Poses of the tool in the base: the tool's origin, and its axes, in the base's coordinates. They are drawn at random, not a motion.
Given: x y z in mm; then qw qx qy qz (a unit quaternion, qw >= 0).
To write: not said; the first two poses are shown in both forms.
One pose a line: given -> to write
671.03 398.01 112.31 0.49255 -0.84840 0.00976 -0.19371 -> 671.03 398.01 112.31 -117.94 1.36 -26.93
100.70 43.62 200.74 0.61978 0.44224 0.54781 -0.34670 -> 100.70 43.62 200.74 58.27 72.18 -45.68
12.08 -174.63 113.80 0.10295 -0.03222 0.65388 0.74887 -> 12.08 -174.63 113.80 -5.45 110.56 126.62
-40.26 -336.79 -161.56 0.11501 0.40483 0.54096 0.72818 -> -40.26 -336.79 -161.56 67.97 90.83 122.27
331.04 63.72 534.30 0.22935 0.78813 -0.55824 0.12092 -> 331.04 63.72 534.30 124.28 -88.03 19.07
